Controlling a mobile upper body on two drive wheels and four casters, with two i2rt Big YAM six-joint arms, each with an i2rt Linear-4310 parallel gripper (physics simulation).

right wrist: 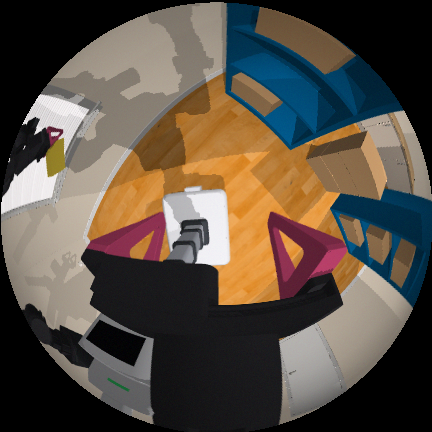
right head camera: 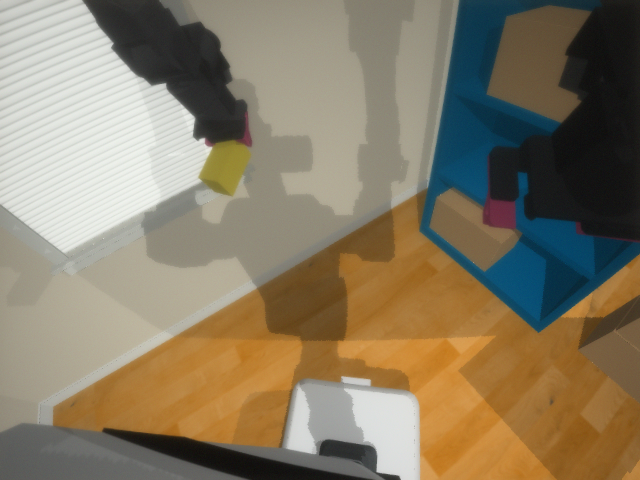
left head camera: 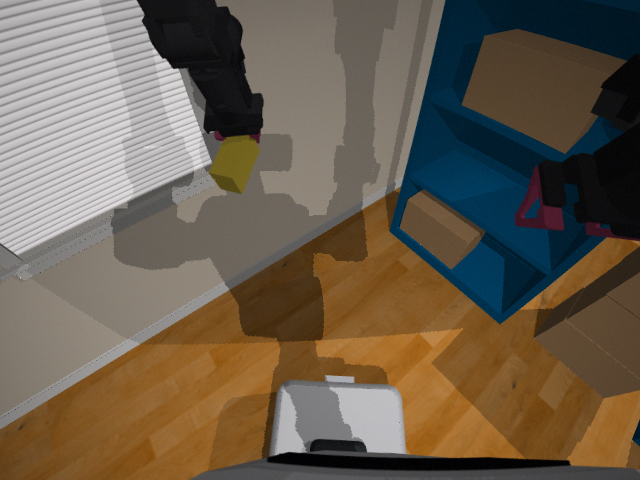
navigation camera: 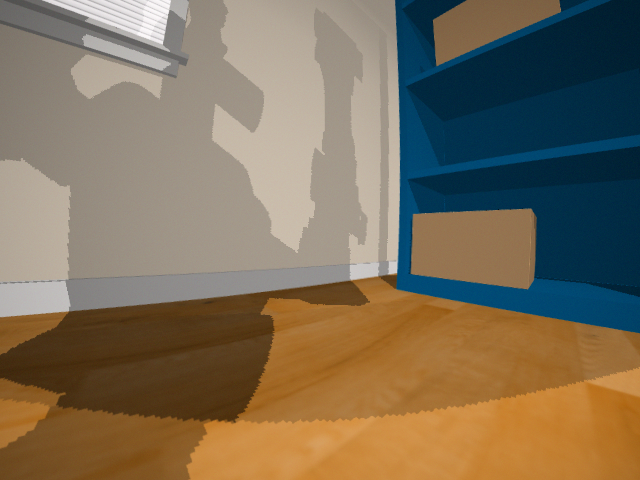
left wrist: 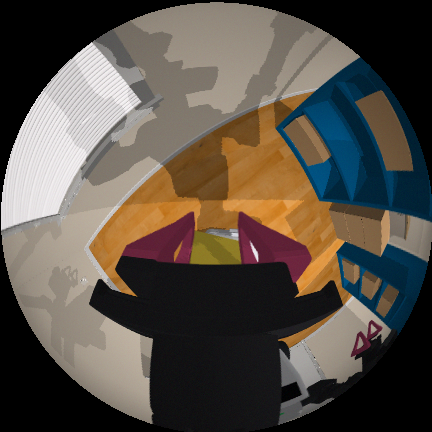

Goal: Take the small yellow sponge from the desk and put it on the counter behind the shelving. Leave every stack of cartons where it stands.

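Places are measured from the left arm's base along level axes (x ahead, y left, z up), in metres.
Pixels of known places: left gripper, fingertip midpoint: (right wrist: 60,133) (right head camera: 242,145) (left wrist: 215,217); right gripper, fingertip midpoint: (right wrist: 216,217) (right head camera: 530,222) (left head camera: 552,225) (left wrist: 364,325).
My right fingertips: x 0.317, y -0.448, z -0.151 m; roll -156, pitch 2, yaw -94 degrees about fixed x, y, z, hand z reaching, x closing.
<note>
Ahead of a thing's pixels: the offset from my right fingertips to its middle. "pt": to the spot under its first point.
My left gripper (left head camera: 237,138) (right head camera: 227,142) (left wrist: 215,217) is shut on the yellow sponge @(dx +0.196, dy +0.456, dz -0.061 m) (left head camera: 235,160) (right head camera: 224,165) (left wrist: 215,250) (right wrist: 56,157), which is held up in front of the window and wall. My right gripper (left head camera: 576,224) (right head camera: 547,227) (right wrist: 216,217) is open, with nothing between its fingers. Tall blue shelving (left head camera: 478,298) (navigation camera: 465,297) stands at the right in the head and navigation views. A stack of cartons @(dx +0.221, dy -1.169, dz -0.853 m) (left head camera: 594,341) (right wrist: 345,170) (left wrist: 357,225) stands on the floor beside it. The desk does not show. I cannot make out the counter.
One carton @(dx +0.968, dy -0.433, dz -1.047 m) (left head camera: 439,227) (navigation camera: 473,248) lies on the bottom shelf, a larger one @(dx +0.872, dy -0.516, dz -0.133 m) (left head camera: 537,87) (navigation camera: 496,28) higher up. More blue shelving @(pt dx -0.063, dy -1.458, dz -0.272 m) (right wrist: 400,206) (left wrist: 395,265) holds several boxes beyond the stack. A wall with a window blind (left head camera: 87,103) runs along the left. The white base (left head camera: 372,413) is below.
</note>
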